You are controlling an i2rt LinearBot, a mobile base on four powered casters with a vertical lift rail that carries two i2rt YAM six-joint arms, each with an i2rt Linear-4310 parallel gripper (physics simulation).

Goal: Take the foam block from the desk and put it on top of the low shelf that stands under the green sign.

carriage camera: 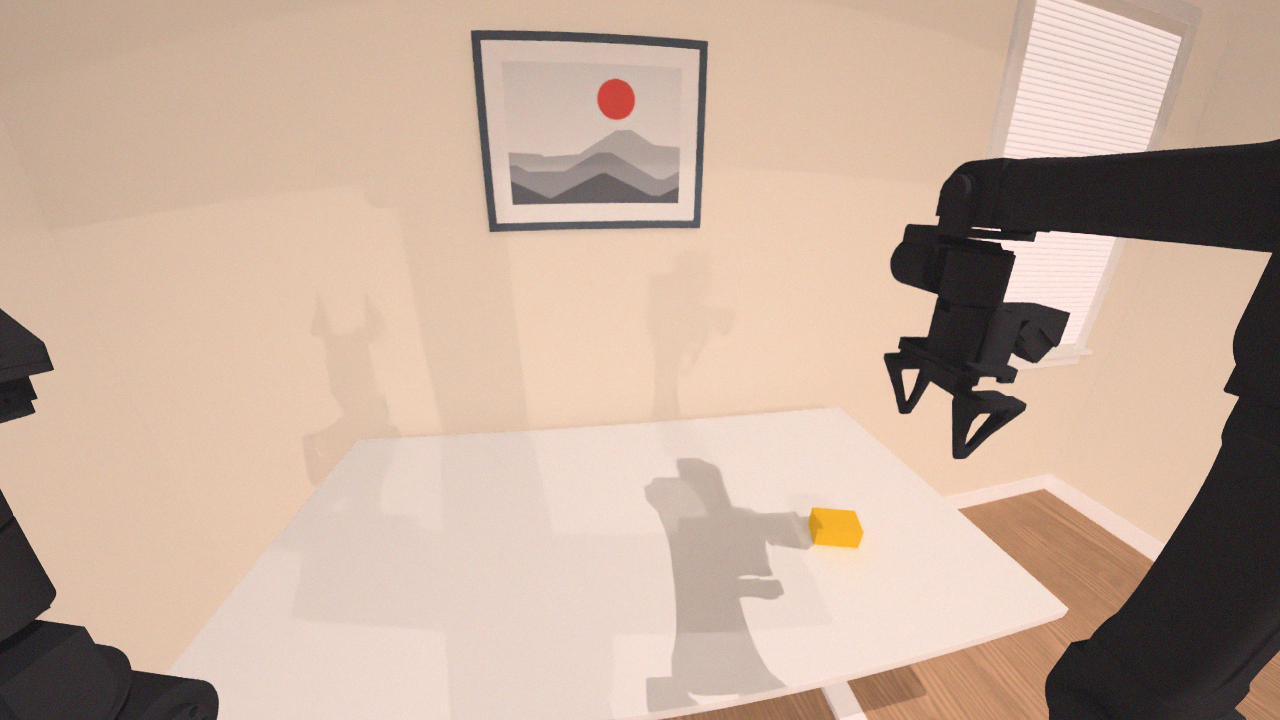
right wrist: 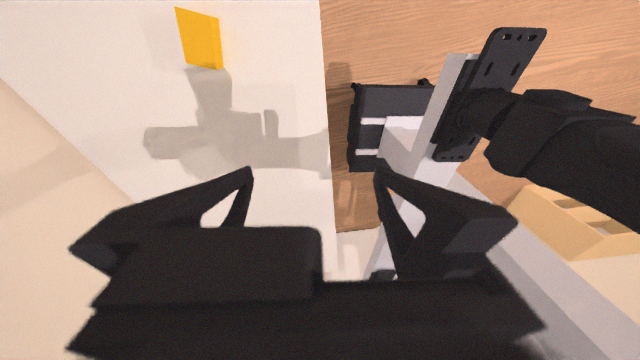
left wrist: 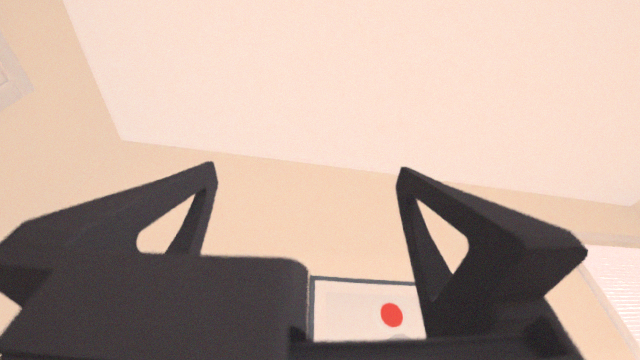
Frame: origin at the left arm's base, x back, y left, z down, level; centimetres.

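Seen in the pictures: left gripper, fingertip midpoint: (left wrist: 308,174); right gripper, fingertip midpoint: (carriage camera: 929,434) (right wrist: 314,173); right arm's base at its link origin: (right wrist: 474,107).
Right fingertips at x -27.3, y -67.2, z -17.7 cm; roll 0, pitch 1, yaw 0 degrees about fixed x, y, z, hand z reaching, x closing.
Observation:
Offsets run from my right fingertips to a thing's middle. "spot": to the spot under its first point. Level surfaces: height alone.
The yellow-orange foam block {dx -22.8, dy -8.0, dz +38.3 cm} (carriage camera: 835,528) (right wrist: 201,40) lies flat on the white desk {dz +40.5 cm} (carriage camera: 554,573) (right wrist: 280,50), toward its right side in the carriage view and at the upper left in the right wrist view. My right gripper (carriage camera: 932,437) (right wrist: 314,173) is open and empty, pointing down, above and to the right of the block in the carriage view. My left gripper (left wrist: 308,174) is open and empty, facing the upper wall and ceiling; its fingers do not show in the carriage view. The low shelf and the green sign do not show in these views.
A framed mountain picture (carriage camera: 590,214) (left wrist: 362,281) hangs on the wall behind the desk. A window with blinds {spot: dx -96.7, dy -116.9, dz -68.4 cm} (carriage camera: 1087,80) is at the right. My dark base (right wrist: 395,100) and lift rail stand beside the desk in the right wrist view, with a tan slotted object (right wrist: 560,235) at the right.

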